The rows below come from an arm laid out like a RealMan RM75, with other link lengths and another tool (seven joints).
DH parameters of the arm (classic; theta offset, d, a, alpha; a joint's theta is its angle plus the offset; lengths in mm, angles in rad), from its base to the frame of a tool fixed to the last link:
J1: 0 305.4 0 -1.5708
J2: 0 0 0 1.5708
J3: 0 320 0 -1.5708
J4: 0 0 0 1.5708
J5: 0 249.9 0 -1.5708
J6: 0 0 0 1.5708
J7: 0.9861 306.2 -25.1 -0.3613
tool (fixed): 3.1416 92 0 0
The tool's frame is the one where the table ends.
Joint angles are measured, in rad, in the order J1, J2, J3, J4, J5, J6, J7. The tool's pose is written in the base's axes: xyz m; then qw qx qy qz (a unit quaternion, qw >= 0). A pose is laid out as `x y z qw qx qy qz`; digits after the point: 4 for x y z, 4 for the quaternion.
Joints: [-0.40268 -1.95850 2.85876 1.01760 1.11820 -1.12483 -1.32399]
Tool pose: -0.3998 0.5644 -0.0976 0.4921 -0.3010 -0.7295 -0.3675
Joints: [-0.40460 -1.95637 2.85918 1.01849 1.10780 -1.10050 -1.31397]
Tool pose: -0.4026 0.5632 -0.1059 0.4908 -0.3054 -0.7341 -0.3563
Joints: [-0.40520 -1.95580 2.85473 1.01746 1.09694 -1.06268 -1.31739]
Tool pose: -0.4066 0.5611 -0.1187 0.4831 -0.3059 -0.7449 -0.3437
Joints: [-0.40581 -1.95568 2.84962 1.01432 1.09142 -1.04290 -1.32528]
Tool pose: -0.4095 0.5606 -0.1242 0.4783 -0.3032 -0.7513 -0.3388
